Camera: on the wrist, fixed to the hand. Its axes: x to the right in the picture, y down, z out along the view.
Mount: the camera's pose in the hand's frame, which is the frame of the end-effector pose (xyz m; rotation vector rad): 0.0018 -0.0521 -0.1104 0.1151 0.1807 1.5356
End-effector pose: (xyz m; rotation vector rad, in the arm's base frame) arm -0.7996 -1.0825 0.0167 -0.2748 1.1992 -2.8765
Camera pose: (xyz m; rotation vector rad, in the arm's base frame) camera -0.8169 -0.9682 -0.0225 0.6411 0.6622 -1.5649
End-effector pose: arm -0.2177 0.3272 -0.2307 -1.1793 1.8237 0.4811
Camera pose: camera -0.2241 0.2237 -0.1663 0.5101 2.5930 1.0605
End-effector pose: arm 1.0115 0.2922 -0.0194 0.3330 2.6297 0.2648
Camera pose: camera 0.9475 0.2290 0.0632 2.3490 1.9425 0.5998
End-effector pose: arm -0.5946 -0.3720 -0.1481 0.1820 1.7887 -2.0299
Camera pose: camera -0.6366 -0.2612 -0.1189 1.3064 0.9127 -0.9321
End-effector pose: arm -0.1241 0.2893 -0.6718 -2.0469 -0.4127 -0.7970
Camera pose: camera -0.1939 0.2272 -0.5932 -1.5221 1.0963 0.0373
